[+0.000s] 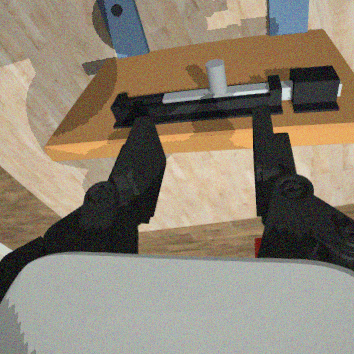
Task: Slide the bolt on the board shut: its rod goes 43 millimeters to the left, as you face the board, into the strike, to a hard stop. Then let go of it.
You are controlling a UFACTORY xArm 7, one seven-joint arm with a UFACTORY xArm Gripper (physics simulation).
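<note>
The bolt's silver rod lies in a black guide on the brown board. Its grey knob stands up from the rod near the middle of the guide. At the right, the rod spans the gap to the black strike block and enters it; a light end piece shows at the block's far right side. My gripper is open, its fingers wide apart, with nothing between them. The fingertips are on the near side of the guide, and the knob stands beyond them, apart from both.
Two blue brackets stand behind the board, at the upper left and upper right. The board's orange front edge runs below the guide. A pale wood surface lies in front of it. A small red patch shows near the right finger's base.
</note>
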